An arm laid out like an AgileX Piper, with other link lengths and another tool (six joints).
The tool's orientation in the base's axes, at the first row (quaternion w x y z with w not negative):
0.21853, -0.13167, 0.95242, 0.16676
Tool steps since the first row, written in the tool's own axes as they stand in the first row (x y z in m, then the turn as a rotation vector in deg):
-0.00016, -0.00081, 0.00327, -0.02, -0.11, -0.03
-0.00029, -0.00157, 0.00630, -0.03, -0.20, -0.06
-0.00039, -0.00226, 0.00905, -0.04, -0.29, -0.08
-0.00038, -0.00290, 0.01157, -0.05, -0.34, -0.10
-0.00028, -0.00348, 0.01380, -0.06, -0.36, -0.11
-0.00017, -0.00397, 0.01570, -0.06, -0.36, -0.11
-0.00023, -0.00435, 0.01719, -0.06, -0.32, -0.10
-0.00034, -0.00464, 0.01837, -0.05, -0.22, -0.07
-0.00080, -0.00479, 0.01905, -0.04, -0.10, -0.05
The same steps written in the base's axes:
0.00162, 0.00052, -0.00291, 0.04, -0.11, 0.01
0.00311, 0.00099, -0.00562, 0.07, -0.20, 0.01
0.00444, 0.00141, -0.00809, 0.10, -0.29, 0.01
0.00558, 0.00177, -0.01040, 0.12, -0.34, 0.02
0.00651, 0.00206, -0.01249, 0.13, -0.36, 0.03
0.00728, 0.00231, -0.01428, 0.13, -0.36, 0.03
0.00801, 0.00253, -0.01562, 0.12, -0.32, 0.03
0.00864, 0.00273, -0.01664, 0.09, -0.22, 0.03
0.00934, 0.00293, -0.01705, 0.05, -0.10, 0.03

